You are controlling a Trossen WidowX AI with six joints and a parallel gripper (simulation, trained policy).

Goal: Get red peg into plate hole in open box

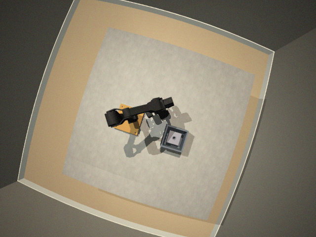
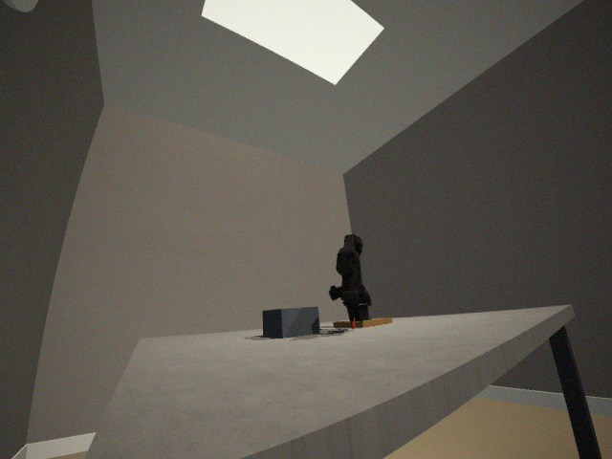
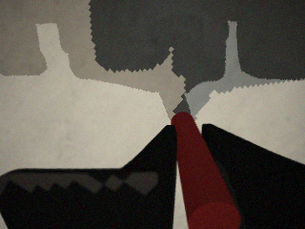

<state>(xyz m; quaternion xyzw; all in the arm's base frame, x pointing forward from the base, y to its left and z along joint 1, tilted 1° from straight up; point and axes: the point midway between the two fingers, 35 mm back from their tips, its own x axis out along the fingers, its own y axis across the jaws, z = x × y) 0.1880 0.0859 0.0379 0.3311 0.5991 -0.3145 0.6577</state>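
The light plate is 19 cm to the right of my gripper tip, 13 cm ahead of it and 1 cm above it. The rest, counted from my gripper tip: dark box 19 cm to the right, 13 cm ahead; then red peg 2 cm above.
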